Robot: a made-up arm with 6 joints. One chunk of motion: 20 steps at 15 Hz.
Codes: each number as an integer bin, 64 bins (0 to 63) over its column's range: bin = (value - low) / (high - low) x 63, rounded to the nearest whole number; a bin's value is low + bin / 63 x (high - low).
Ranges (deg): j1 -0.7..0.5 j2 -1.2..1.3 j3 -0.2..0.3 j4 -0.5..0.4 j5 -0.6..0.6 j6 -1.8..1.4
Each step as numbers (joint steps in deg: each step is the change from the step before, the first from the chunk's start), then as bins.
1 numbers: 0.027 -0.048 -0.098 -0.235 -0.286 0.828
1 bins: 38 29 13 19 16 52
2 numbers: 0.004 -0.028 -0.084 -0.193 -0.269 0.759
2 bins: 37 30 15 21 17 50
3 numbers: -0.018 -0.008 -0.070 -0.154 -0.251 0.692
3 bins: 36 30 16 24 18 49
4 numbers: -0.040 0.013 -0.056 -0.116 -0.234 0.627
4 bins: 35 31 18 27 19 48
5 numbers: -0.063 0.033 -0.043 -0.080 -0.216 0.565
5 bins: 33 31 20 29 20 47
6 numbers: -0.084 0.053 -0.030 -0.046 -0.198 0.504
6 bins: 32 32 21 32 21 45
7 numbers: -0.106 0.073 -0.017 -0.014 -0.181 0.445
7 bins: 31 32 23 34 22 44
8 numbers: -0.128 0.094 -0.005 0.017 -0.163 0.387
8 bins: 30 33 25 36 23 43
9 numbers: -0.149 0.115 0.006 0.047 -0.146 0.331
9 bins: 29 33 26 38 24 42
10 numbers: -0.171 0.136 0.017 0.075 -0.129 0.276
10 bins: 28 34 27 40 25 41
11 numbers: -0.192 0.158 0.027 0.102 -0.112 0.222
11 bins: 27 34 29 42 26 40
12 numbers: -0.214 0.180 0.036 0.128 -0.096 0.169
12 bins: 26 35 30 44 26 39
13 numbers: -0.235 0.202 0.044 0.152 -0.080 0.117
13 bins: 24 35 31 46 27 38
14 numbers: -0.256 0.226 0.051 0.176 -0.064 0.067
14 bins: 23 36 32 47 28 37
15 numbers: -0.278 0.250 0.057 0.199 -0.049 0.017
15 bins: 22 37 32 49 29 36
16 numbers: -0.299 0.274 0.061 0.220 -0.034 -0.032
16 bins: 21 37 33 50 30 35
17 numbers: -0.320 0.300 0.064 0.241 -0.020 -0.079
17 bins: 20 38 33 52 30 34
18 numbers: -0.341 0.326 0.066 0.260 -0.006 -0.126
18 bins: 19 38 34 53 31 33
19 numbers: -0.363 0.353 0.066 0.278 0.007 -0.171
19 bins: 18 39 34 54 32 32
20 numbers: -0.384 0.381 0.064 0.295 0.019 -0.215
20 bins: 17 40 33 56 32 31
